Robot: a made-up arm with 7 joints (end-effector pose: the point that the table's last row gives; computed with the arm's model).
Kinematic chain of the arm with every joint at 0, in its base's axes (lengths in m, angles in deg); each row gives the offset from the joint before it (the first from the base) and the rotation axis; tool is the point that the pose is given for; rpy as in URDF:
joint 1: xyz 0 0 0.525 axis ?
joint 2: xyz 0 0 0 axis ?
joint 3: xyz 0 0 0.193 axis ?
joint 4: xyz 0.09 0 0 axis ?
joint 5: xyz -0.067 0 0.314 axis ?
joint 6: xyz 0 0 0 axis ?
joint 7: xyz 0.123 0 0 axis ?
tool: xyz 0 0 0 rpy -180 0 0
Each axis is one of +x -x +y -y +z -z.
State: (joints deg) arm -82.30 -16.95 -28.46 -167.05 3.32 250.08 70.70
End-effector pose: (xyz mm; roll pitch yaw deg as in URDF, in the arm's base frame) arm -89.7 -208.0 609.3 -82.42 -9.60 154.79
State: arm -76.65 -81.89 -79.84 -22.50 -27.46 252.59 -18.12
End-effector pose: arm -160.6 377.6 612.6 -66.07 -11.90 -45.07
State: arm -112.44 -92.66 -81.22 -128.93 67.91 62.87 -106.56
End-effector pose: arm -414.3 136.7 646.4 41.27 -14.80 88.80
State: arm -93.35 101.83 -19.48 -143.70 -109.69 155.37 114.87
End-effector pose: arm -1.8 153.5 203.5 121.90 49.98 -119.24
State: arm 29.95 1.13 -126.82 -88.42 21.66 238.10 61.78
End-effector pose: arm -53.6 -287.8 855.0 -35.14 5.41 149.59
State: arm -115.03 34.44 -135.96 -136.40 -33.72 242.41 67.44
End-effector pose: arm -176.9 191.1 742.1 -28.95 -70.22 -2.16
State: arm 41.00 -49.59 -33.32 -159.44 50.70 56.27 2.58
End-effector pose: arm 292.3 124.5 589.4 -86.86 27.97 66.00
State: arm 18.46 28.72 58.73 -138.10 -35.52 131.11 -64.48
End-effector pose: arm 23.5 448.5 411.0 -164.56 0.81 170.74
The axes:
joint 1: +z
joint 2: +y
joint 3: +z
joint 4: -y
joint 5: +z
joint 6: -y
joint 7: -z

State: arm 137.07 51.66 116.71 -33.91 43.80 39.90 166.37
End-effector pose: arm -376.6 12.1 1001.7 127.42 64.72 96.05
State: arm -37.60 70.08 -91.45 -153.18 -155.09 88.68 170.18
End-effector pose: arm -339.0 -179.5 478.0 55.46 -8.25 -14.11
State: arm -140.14 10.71 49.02 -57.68 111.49 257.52 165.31
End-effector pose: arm -76.1 -262.0 833.4 111.92 -17.25 -76.55
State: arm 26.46 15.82 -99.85 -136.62 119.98 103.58 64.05
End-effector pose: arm 80.1 -424.2 468.8 99.04 73.21 84.47
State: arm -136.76 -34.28 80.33 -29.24 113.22 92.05 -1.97
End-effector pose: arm 387.4 31.7 1051.4 -126.18 -52.91 -6.19
